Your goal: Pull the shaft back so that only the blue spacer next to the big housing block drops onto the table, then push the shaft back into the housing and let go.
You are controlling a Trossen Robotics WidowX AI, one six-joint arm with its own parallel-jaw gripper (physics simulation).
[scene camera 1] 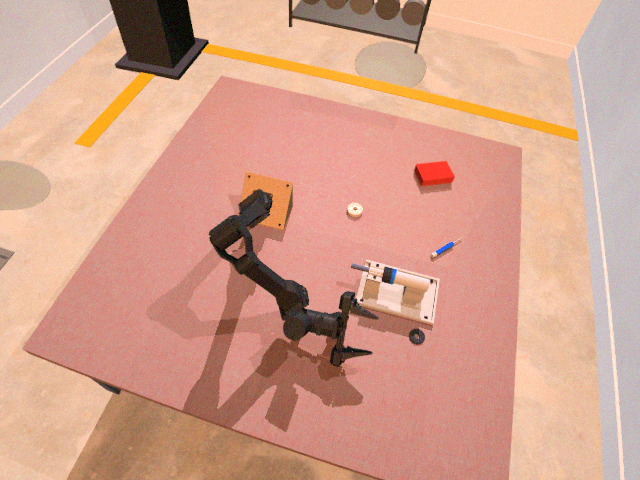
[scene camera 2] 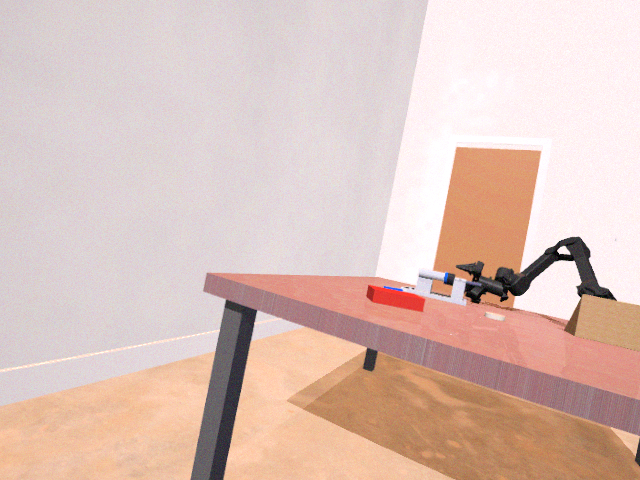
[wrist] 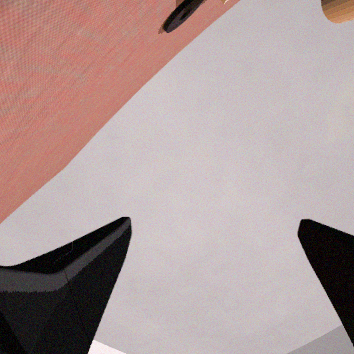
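The grey shaft sticks out of the front support of a white fixture. A thin blue spacer sits against the large pale cylindrical housing, with a black spacer beside it on the shaft side. My gripper is open and empty, above the table at the near side of the fixture, apart from the shaft. In the wrist view the shaft and the blue spacer do not show.
A black ring lies beside the fixture's near edge. A blue screwdriver, a red box and a pale disc lie beyond the fixture. An orange-brown block stands by the arm's base.
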